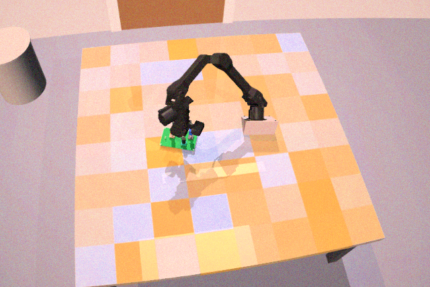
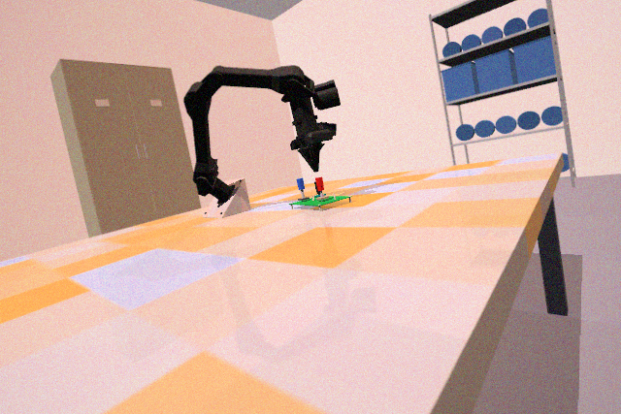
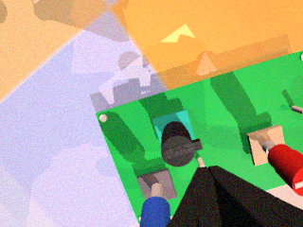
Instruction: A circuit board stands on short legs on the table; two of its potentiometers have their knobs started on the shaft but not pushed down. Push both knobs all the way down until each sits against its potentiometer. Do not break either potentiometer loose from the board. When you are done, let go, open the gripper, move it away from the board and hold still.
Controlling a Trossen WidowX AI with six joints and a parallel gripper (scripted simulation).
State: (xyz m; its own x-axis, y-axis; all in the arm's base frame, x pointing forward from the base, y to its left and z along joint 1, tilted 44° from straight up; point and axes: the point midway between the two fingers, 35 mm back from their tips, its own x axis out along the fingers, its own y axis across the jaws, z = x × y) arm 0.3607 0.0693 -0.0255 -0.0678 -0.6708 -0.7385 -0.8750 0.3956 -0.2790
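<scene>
Now: the black knob 40 mm below my gripper tip, 10 mm to the left of it and 10 mm behind it. The rest, counted from my gripper tip: red knob 40 mm to the right, 40 mm ahead, 30 mm below.
</scene>
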